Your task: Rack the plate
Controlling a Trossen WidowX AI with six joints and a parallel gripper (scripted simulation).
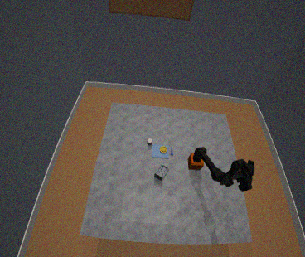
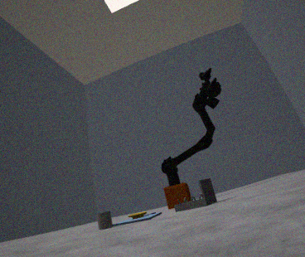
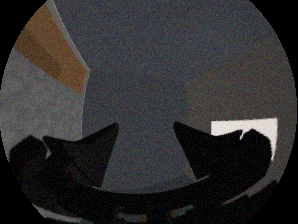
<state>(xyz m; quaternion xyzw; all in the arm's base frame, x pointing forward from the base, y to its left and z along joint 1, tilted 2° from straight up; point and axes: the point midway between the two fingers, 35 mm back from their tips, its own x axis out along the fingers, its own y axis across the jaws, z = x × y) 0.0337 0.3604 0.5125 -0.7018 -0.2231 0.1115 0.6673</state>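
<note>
Right now my gripper tip is 24 cm short of the yellow plate, 48 cm to the left of it and 60 cm above it. From my gripper tip the other things lie so: grey dish rack (24 cm ahead, 27 cm to the right, 60 cm below); blue utensil (16 cm ahead, 48 cm to the right, 62 cm below).
</note>
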